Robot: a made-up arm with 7 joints.
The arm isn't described. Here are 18 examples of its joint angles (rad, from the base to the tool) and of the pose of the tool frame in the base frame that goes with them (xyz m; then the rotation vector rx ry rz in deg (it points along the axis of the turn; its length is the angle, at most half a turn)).
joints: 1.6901 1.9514 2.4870 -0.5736 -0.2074 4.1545 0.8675
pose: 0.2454 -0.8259 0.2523 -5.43 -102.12 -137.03
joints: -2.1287 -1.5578 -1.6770 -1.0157 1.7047 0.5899 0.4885
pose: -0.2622 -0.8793 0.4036 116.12 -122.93 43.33
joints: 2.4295 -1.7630 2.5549 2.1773 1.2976 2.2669 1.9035
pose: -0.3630 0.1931 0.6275 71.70 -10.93 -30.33
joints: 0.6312 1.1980 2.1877 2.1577 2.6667 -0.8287 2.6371
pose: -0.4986 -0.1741 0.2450 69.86 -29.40 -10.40
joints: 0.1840 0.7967 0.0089 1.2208 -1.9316 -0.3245 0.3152
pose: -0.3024 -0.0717 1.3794 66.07 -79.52 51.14
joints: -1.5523 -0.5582 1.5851 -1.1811 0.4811 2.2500 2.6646
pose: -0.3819 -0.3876 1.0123 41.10 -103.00 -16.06
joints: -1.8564 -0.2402 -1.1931 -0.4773 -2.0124 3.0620 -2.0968
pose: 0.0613 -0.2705 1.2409 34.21 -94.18 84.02
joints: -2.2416 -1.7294 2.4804 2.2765 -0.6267 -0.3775 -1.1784
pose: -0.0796 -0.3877 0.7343 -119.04 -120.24 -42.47
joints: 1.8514 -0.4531 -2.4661 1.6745 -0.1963 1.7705 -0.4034
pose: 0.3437 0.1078 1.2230 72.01 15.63 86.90
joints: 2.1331 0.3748 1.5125 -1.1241 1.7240 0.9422 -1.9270
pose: 0.5496 -0.0637 1.2393 22.01 86.07 5.88
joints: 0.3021 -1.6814 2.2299 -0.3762 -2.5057 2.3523 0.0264
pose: 0.9318 -0.0064 0.4624 92.96 27.83 147.21
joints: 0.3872 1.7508 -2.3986 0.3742 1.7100 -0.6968 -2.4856
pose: -0.7467 -0.6965 0.2315 32.38 15.68 92.14
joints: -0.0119 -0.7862 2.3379 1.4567 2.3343 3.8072 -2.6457
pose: 0.1873 0.0339 1.1587 127.98 118.87 7.93
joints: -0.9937 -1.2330 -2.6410 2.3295 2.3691 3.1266 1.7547
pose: -0.0926 -0.4053 0.7097 -28.44 110.93 65.19
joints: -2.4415 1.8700 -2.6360 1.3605 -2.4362 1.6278 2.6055
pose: 0.1346 0.7168 0.0250 -150.22 -31.17 26.60
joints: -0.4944 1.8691 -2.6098 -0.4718 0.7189 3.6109 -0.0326
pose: -0.7911 0.3281 0.2835 -58.10 53.05 -49.43
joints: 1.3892 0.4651 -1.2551 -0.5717 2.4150 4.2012 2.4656
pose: -0.1792 -0.2372 1.2872 -147.07 20.74 -83.53
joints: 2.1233 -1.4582 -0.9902 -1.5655 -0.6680 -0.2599 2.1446
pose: -0.5018 0.2851 0.7851 -64.01 -1.06 -12.14
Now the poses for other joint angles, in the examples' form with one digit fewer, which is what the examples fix.
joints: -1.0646 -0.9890 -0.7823 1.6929 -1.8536 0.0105 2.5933
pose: 0.031 -0.857 0.463 10.8 -45.1 10.7
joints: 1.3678 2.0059 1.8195 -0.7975 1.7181 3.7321 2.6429
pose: 0.113 -0.753 0.045 30.0 -37.0 -94.3
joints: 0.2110 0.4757 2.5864 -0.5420 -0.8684 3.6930 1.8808
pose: -0.189 -0.220 1.263 139.1 5.8 23.4
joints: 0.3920 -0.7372 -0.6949 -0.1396 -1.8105 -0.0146 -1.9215
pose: 0.580 0.316 1.285 62.1 8.8 -57.7
